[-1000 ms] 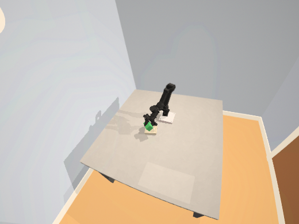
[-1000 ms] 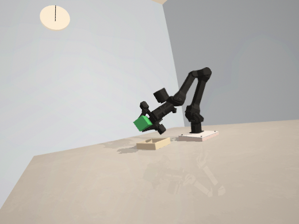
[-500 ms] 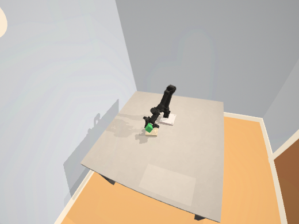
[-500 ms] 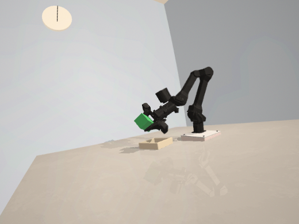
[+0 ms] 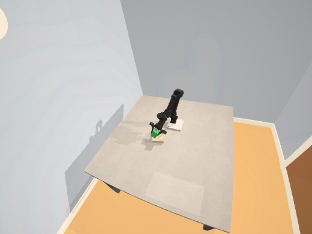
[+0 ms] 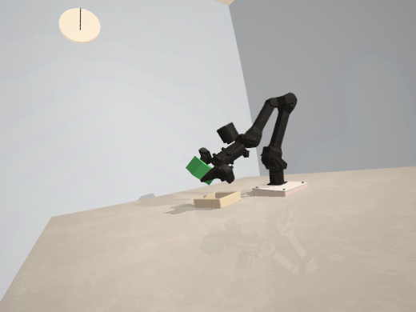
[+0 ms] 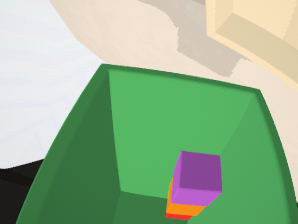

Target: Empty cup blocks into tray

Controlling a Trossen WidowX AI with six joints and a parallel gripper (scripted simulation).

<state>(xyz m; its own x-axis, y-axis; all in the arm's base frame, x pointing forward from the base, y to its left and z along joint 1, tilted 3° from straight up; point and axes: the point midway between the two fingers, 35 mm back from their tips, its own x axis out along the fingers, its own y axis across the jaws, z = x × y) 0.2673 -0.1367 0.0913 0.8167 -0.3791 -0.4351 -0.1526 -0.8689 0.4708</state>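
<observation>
The green square cup is 20 mm to the left of my gripper tip and 30 mm above it.
</observation>
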